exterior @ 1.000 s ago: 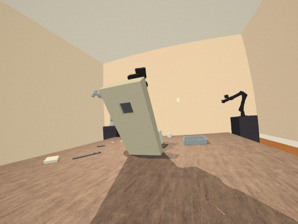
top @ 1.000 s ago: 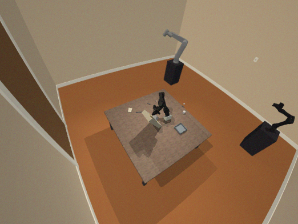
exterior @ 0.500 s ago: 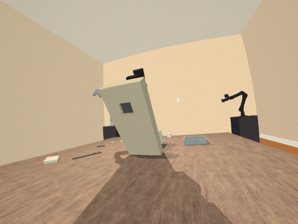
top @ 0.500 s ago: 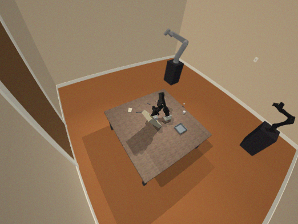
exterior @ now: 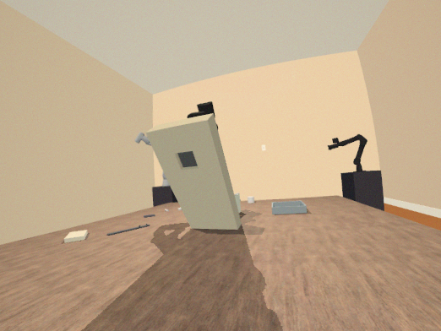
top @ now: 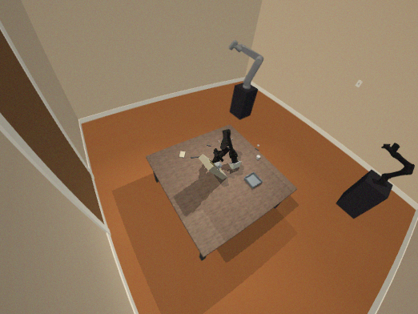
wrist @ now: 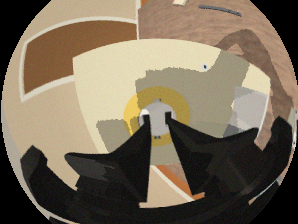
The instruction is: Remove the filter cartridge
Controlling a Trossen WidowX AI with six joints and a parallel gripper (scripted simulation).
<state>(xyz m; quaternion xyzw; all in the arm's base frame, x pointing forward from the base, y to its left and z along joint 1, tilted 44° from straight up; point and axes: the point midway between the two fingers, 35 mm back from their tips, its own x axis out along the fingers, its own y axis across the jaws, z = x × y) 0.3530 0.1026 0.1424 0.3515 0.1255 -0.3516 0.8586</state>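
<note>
Right now my gripper tip is 2 cm short of the round filter cartridge and 1 cm above it. The rest, counted from my gripper tip: cream block (7 cm ahead, 46 cm to the right, 27 cm below); grey tray (39 cm behind, 31 cm to the left, 26 cm below); cream service panel (3 cm behind, 9 cm below).
</note>
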